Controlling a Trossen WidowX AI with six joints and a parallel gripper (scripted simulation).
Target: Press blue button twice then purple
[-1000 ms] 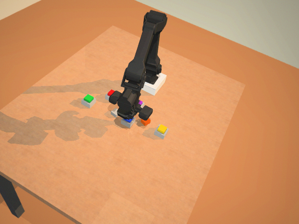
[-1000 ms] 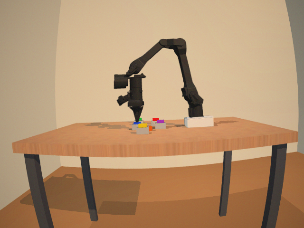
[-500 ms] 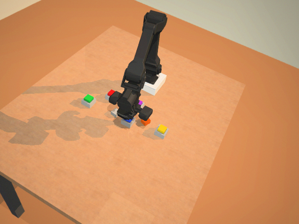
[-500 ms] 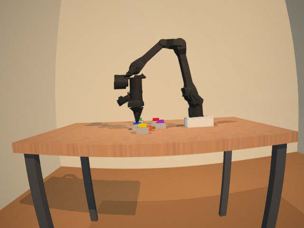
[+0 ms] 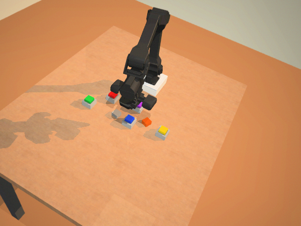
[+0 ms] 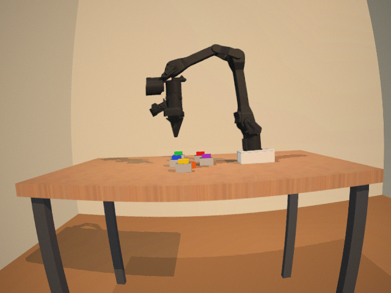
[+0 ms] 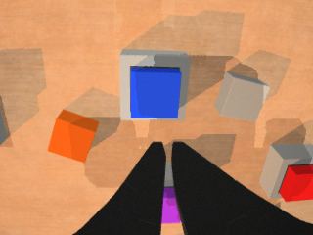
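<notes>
Right now the purple button is 10 cm behind my gripper tip, 1 cm to the right of it and 7 cm below it. From my gripper tip the other things lie so: orange block 4 cm behind, 7 cm to the left, 9 cm below; grey block 1 cm behind, 7 cm to the right, 9 cm below; blue button 7 cm below.
</notes>
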